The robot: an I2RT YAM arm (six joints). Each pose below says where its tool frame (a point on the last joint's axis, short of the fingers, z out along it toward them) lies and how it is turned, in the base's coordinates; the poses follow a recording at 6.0 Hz.
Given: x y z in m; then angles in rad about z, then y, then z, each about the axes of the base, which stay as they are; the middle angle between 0 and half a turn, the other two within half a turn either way.
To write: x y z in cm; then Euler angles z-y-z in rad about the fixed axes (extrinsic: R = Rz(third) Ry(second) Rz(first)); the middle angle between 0 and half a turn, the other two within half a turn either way. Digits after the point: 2 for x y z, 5 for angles.
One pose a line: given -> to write
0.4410, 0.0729, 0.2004, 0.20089, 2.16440, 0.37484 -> 44.10, 7.29, 20.04, 0.20089, 2.16440, 0.37484
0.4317, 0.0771, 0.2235, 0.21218, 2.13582, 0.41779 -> 43.17, 7.71, 22.35, 0.21218, 2.13582, 0.41779
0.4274, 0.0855, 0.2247, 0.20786, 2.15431, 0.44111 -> 42.74, 8.55, 22.47, 0.20786, 2.15431, 0.44111
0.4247, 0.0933, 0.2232, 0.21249, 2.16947, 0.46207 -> 42.47, 9.33, 22.32, 0.21249, 2.16947, 0.46207
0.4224, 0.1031, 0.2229, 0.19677, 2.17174, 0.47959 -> 42.24, 10.31, 22.29, 0.19677, 2.17174, 0.47959
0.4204, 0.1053, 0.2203, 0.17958, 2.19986, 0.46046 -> 42.04, 10.53, 22.03, 0.17958, 2.19986, 0.46046
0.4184, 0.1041, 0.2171, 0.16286, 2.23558, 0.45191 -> 41.84, 10.41, 21.71, 0.16286, 2.23558, 0.45191
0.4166, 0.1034, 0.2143, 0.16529, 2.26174, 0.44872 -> 41.66, 10.34, 21.43, 0.16529, 2.26174, 0.44872
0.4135, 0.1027, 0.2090, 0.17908, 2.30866, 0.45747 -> 41.35, 10.27, 20.90, 0.17908, 2.30866, 0.45747
